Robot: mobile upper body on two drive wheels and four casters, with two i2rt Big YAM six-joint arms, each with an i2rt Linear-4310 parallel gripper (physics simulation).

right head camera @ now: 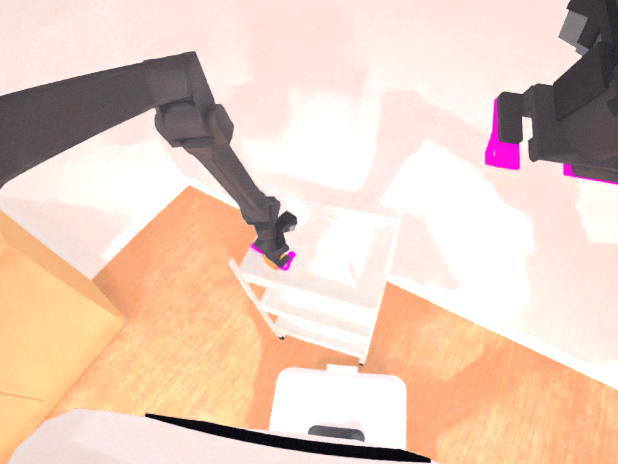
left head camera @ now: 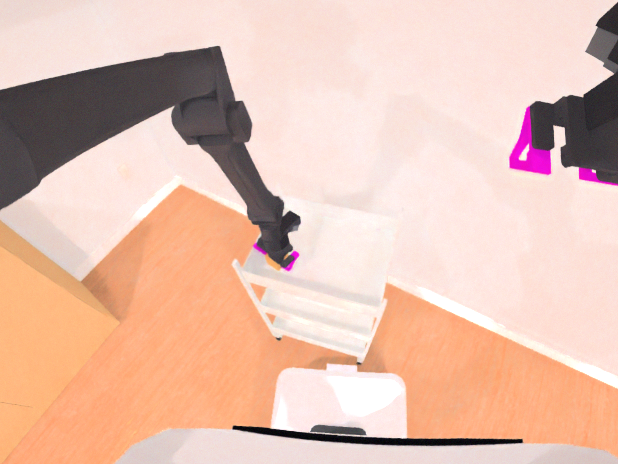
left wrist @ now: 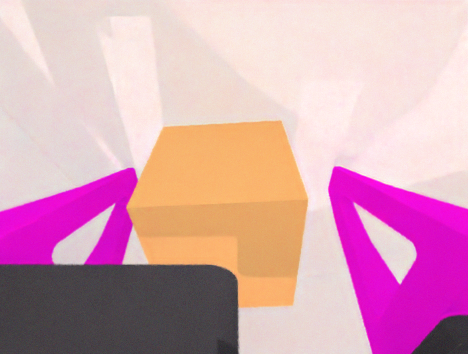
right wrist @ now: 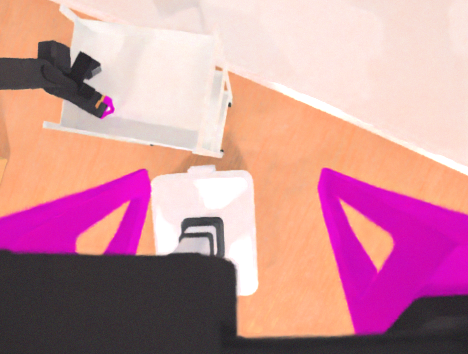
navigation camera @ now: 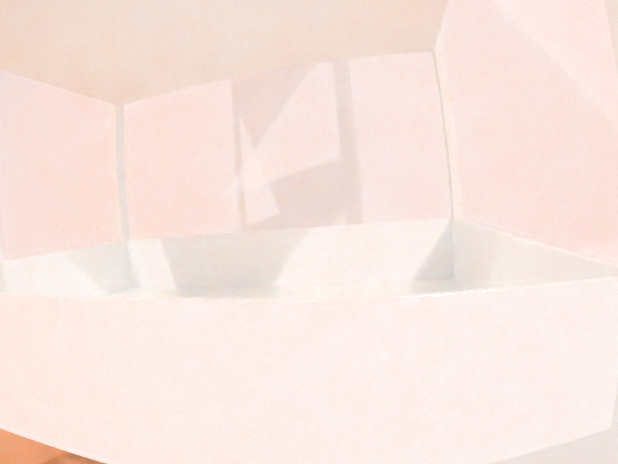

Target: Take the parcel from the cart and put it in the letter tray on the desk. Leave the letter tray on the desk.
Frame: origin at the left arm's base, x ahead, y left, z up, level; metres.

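Seen in the pictures: left gripper, fingertip midpoint: [right head camera: 276,261] [left head camera: 278,262] [left wrist: 233,178] [right wrist: 101,103]; right gripper, fingertip midpoint: [right head camera: 526,163] [left head camera: 546,168] [right wrist: 234,178].
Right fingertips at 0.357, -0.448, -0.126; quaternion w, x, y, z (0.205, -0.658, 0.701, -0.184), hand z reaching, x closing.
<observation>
Offsets run from my right fingertips to a thing's top centre, as dx, dy, dz. "spot": to the spot under its first point.
The orange box-shaped parcel {+0.228, +0.456, -0.571} [left wrist: 217,165] [left head camera: 273,262] [right head camera: 270,262] is on the top shelf of the white cart [left head camera: 345,255] [right head camera: 320,290] [right wrist: 145,75], near its left end. My left gripper [left wrist: 233,178] [left head camera: 278,260] [right head camera: 274,259] is open over the parcel, which shows between its magenta fingers, closer to the finger at the left of the left wrist view. In the head views the gripper partly hides the parcel. My right gripper [right wrist: 234,178] is open and empty, high up and right of the cart. The letter tray and the desk's top are not recognisable in these views.
A tan wooden block of furniture {spot: -0.087, +1.577, -0.878} [left head camera: 50,330] [right head camera: 50,320] stands at the left. My white base [left head camera: 310,400] [right head camera: 310,400] is just in front of the cart. Walls [left head camera: 450,225] rise behind the cart. A wide pale surface [navigation camera: 300,375] fills the lower navigation view.
</observation>
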